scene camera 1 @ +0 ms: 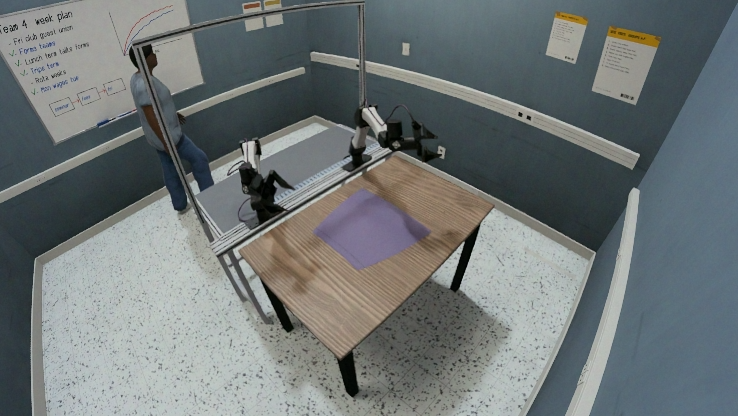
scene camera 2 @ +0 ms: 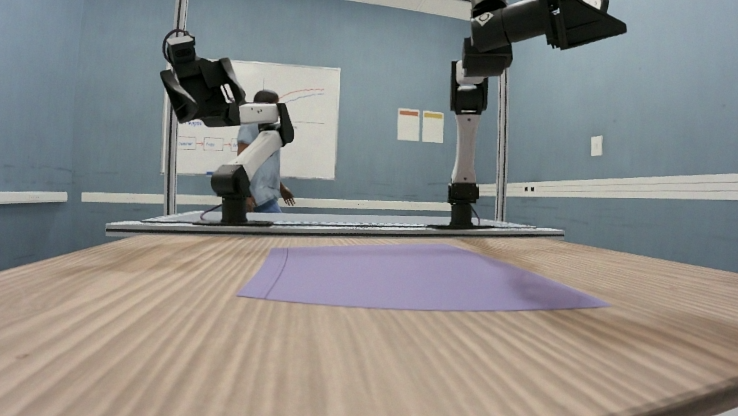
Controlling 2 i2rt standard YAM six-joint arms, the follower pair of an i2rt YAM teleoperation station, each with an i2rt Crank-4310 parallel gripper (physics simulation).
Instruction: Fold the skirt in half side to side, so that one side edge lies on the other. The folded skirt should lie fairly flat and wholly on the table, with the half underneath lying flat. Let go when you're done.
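Observation:
The purple skirt [scene camera 1: 369, 229] [scene camera 2: 408, 279] lies spread out and unfolded on the wooden table [scene camera 1: 330, 315] [scene camera 2: 310, 361]. In scene camera 2 its narrow end with a seam line is at the left and its wide end at the right, under a soft shadow. My left gripper [scene camera 1: 435, 146] is open and empty, raised high beyond the table's back right corner in scene camera 1; it is partly cut off at the top of scene camera 2. My right gripper [scene camera 1: 289, 199] [scene camera 2: 201, 87] is open and empty, raised near the table's back left edge, apart from the skirt.
A metal frame [scene camera 1: 362, 62] [scene camera 2: 502, 149] rises around the arms' grey mounting bench [scene camera 1: 310, 149] behind the table. A person [scene camera 1: 157, 111] [scene camera 2: 268, 175] stands behind the bench, near a whiteboard [scene camera 1: 31, 67] [scene camera 2: 310, 129].

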